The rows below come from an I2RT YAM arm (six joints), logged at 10 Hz.
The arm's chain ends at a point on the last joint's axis. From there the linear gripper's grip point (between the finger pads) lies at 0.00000 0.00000 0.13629 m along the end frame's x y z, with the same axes.
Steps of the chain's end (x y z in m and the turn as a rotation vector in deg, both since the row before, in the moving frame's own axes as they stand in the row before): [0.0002, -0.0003, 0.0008, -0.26, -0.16, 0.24]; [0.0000, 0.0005, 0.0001, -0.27, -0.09, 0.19]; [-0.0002, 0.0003, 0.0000, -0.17, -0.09, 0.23]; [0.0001, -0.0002, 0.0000, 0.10, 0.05, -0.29]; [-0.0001, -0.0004, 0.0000, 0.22, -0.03, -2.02]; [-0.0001, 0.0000, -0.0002, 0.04, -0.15, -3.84]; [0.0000, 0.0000, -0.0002, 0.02, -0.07, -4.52]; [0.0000, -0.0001, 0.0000, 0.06, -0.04, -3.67]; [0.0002, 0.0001, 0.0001, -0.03, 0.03, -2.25]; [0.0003, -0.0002, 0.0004, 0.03, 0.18, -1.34]
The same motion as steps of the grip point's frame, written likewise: [-0.0002, 0.0003, 0.0008, -0.26, -0.16, 0.24]; [-0.0002, 0.0011, 0.0001, -0.27, -0.09, 0.19]; [-0.0004, 0.0007, 0.0000, -0.17, -0.09, 0.23]; [0.0002, -0.0004, 0.0000, 0.10, 0.05, -0.29]; [-0.0002, -0.0009, 0.0000, 0.22, -0.03, -2.02]; [-0.0005, -0.0001, -0.0002, 0.04, -0.15, -3.84]; [-0.0002, 0.0000, -0.0002, 0.02, -0.07, -4.52]; [-0.0001, -0.0002, 0.0000, 0.06, -0.04, -3.67]; [0.0003, 0.0002, 0.0001, -0.03, 0.03, -2.25]; [0.0007, -0.0003, 0.0004, 0.03, 0.18, -1.34]
